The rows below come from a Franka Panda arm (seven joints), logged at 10 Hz.
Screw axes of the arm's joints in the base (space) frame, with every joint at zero. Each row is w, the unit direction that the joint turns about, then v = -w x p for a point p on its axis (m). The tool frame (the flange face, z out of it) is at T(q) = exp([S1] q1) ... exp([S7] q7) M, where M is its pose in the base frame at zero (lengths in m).
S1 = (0, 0, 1, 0, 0, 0)
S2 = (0, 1, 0, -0.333, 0, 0)
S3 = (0, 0, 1, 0, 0, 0)
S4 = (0, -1, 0, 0.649, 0, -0.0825)
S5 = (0, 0, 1, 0, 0, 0)
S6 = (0, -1, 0, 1.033, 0, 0)
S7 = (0, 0, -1, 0, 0.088, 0)
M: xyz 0.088 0 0.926 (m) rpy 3.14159 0 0 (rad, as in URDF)
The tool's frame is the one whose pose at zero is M.
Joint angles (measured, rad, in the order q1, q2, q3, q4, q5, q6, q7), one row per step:
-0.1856 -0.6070 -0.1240 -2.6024 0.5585 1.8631 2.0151
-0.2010 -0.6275 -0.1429 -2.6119 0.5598 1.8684 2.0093
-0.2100 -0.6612 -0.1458 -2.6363 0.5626 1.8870 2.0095
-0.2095 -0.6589 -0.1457 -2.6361 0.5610 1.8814 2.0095
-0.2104 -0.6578 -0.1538 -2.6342 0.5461 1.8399 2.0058
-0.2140 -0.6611 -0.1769 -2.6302 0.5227 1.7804 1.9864
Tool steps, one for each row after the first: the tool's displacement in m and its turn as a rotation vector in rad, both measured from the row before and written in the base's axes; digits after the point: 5 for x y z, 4 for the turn. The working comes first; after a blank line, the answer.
Tool pose at each row, in the base's axes (x y z in m, rotation vector in rad; the steps are taken from these numbers as rounded here):
0.34465 -0.06794 0.45093 -0.8682 2.6206 0.7706
0.33862 -0.07885 0.45397 -0.8300 2.6047 0.7600
0.33132 -0.08134 0.45537 -0.8067 2.5904 0.7356
0.33117 -0.08075 0.45430 -0.8110 2.5942 0.7424
0.32692 -0.08070 0.45192 -0.8367 2.6082 0.7789
0.31895 -0.08535 0.45070 -0.8759 2.6124 0.8261

-0.00603 -0.01091 0.00304 0.0078 -0.0205 -0.0288
-0.00730 -0.00249 0.00140 -0.0035 -0.0238 -0.0208
-0.00015 0.00059 -0.00107 0.0015 0.0063 0.0043
-0.00425 0.00005 -0.00238 0.0099 0.0288 0.0246
-0.00797 -0.00465 -0.00122 0.0171 0.0263 0.0355

